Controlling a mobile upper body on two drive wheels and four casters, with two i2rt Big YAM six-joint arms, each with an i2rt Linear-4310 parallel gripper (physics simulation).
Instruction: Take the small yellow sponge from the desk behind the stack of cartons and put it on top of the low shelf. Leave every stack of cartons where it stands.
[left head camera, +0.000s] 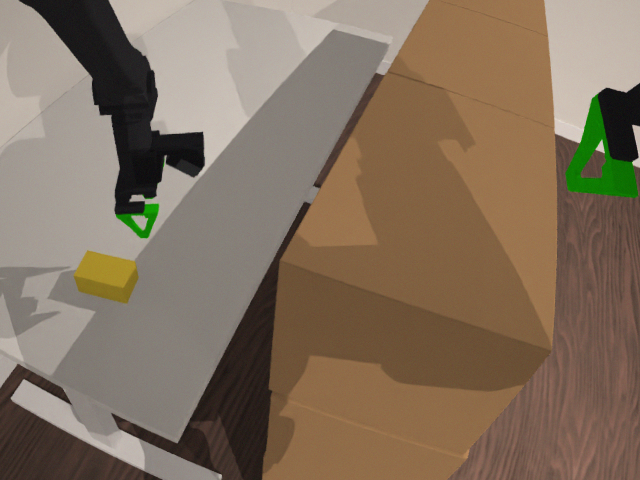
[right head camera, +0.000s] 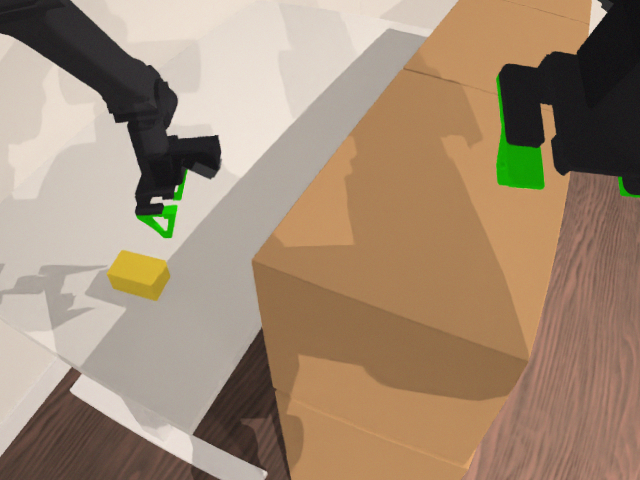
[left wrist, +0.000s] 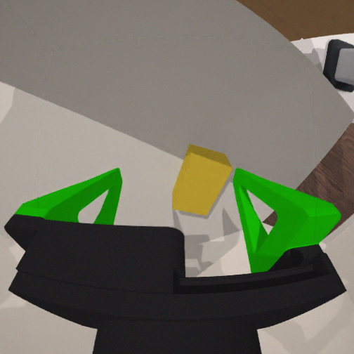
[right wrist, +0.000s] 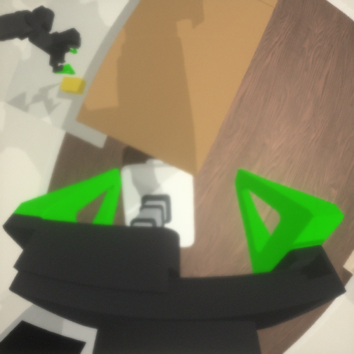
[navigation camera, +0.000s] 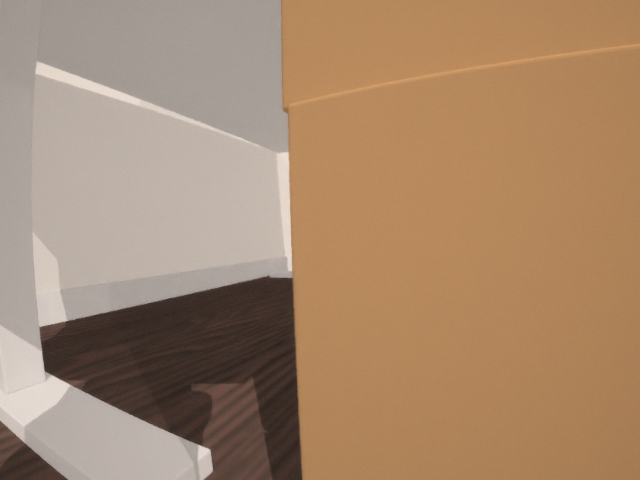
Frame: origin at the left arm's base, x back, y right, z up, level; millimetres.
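Seen in the pictures: left gripper, fingertip midpoint: (left head camera: 146, 217) (right head camera: 172, 218); right gripper, fingertip midpoint: (left head camera: 614, 188) (right head camera: 563, 180).
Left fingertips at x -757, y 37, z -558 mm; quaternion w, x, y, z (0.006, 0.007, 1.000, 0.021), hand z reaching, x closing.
Offsets run from my left fingertips to a thing's top centre. Level surfaces: height alone.
The small yellow sponge @[dz -87, dx +34, dy -87 mm] (left head camera: 105, 273) (right head camera: 138, 273) (left wrist: 202, 182) (right wrist: 72, 85) lies on the white desk @[dz -132 mm] (left head camera: 232, 180) (right head camera: 289, 170) (left wrist: 150, 75), behind the carton stack @[dz +228, dx +174, dy +411 mm] (left head camera: 423, 206) (right head camera: 413, 206) (right wrist: 160, 75) (navigation camera: 465, 258). My left gripper (left head camera: 147, 217) (right head camera: 173, 217) (left wrist: 177, 174) (right wrist: 74, 63) is open and empty, above the desk and apart from the sponge. In the left wrist view the sponge appears between the fingertips, nearer the right one. My right gripper (right head camera: 573, 190) (right wrist: 177, 175) is open and empty, to the right of the cartons; part of it shows in the left head view. The low shelf does not show.
The desk's white foot (left head camera: 170, 459) (navigation camera: 118, 439) stands on the dark wood floor @[dz -853 mm] (left head camera: 594, 310) (right wrist: 290, 100). A narrow gap lies between desk and cartons. A white panel with grey blocks (right wrist: 185, 232) shows below the cartons in the right wrist view.
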